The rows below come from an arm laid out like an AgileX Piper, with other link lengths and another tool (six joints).
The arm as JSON. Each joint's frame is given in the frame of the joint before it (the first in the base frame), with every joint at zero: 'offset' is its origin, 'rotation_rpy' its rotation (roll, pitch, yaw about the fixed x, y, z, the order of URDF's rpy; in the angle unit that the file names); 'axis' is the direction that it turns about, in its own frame. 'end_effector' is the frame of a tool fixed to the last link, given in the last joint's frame.
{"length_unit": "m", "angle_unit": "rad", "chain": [
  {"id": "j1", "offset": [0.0, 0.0, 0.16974], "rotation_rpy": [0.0, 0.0, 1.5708], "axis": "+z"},
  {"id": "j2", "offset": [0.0, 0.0, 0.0], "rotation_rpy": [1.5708, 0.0, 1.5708], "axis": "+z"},
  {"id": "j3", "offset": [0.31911, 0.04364, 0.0], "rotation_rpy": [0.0, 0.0, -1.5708], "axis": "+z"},
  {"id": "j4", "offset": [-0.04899, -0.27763, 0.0], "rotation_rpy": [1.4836, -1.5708, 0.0], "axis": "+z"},
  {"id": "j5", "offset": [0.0, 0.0, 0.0], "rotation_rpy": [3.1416, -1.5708, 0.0], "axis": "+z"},
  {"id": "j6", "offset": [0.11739, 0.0, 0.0], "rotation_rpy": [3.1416, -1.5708, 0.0], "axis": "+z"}
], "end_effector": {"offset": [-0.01, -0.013, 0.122], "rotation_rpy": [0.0, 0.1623, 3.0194]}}
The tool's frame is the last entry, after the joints.
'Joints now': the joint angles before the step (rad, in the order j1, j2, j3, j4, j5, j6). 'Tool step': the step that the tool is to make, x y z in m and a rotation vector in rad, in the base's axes. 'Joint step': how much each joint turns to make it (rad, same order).
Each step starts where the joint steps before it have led.
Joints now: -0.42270, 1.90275, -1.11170, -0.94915, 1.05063, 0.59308
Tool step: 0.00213, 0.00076, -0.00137, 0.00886, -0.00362, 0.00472
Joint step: 0.00001, 0.00164, -0.00401, 0.00882, -0.00634, -0.00914
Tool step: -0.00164, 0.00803, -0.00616, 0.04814, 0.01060, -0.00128
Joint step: 0.00000, 0.00000, -0.00230, 0.05438, -0.00001, -0.04637
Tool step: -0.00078, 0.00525, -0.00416, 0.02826, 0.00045, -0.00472
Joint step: -0.00001, 0.00000, 0.00001, 0.03279, -0.00209, -0.02021
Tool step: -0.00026, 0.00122, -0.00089, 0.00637, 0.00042, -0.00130
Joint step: 0.00001, 0.00000, -0.00001, 0.00749, 0.00001, -0.00462
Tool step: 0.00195, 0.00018, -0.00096, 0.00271, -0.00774, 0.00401
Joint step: -0.00001, 0.00000, -0.00002, 0.00175, -0.00896, -0.00002
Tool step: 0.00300, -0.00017, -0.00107, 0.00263, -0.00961, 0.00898
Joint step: 0.00000, -0.00001, 0.00003, -0.00001, -0.01331, -0.00177
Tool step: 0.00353, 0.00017, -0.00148, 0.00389, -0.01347, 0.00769
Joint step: 0.00000, 0.00002, -0.00003, 0.00188, -0.01586, 0.00021
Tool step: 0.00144, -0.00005, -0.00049, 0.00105, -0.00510, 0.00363
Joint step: -0.00001, 0.00000, 0.00001, -0.00001, -0.00636, 0.00000
